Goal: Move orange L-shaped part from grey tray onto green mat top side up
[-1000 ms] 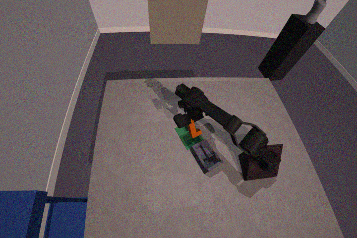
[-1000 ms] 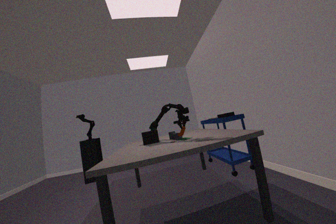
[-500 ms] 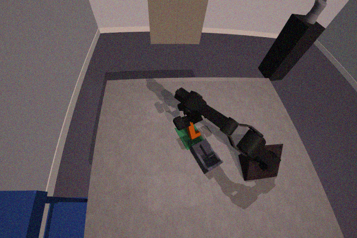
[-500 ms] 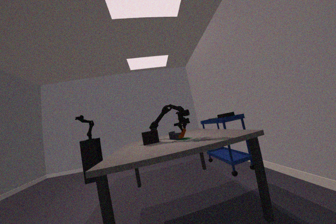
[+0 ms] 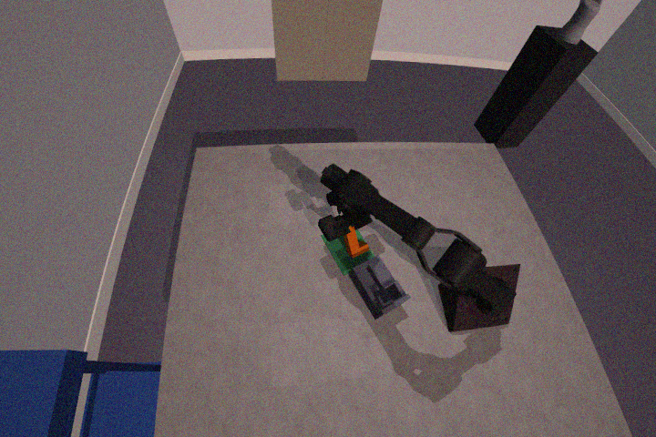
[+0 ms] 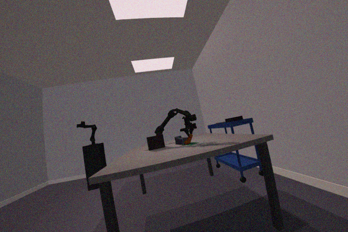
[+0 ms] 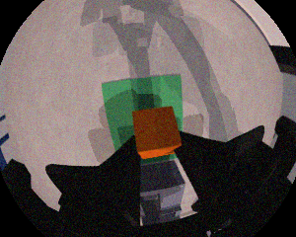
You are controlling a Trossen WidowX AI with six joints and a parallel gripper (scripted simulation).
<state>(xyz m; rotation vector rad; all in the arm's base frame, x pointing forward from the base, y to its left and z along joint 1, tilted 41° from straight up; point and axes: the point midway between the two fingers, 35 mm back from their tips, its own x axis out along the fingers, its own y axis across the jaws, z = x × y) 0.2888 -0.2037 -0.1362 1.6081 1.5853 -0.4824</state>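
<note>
The green mat is 90 mm below my gripper tip, 20 mm to the left of it and 10 mm behind it. Round my gripper tip: orange L-shaped part 30 mm below, 20 mm to the left, 20 mm behind.
</note>
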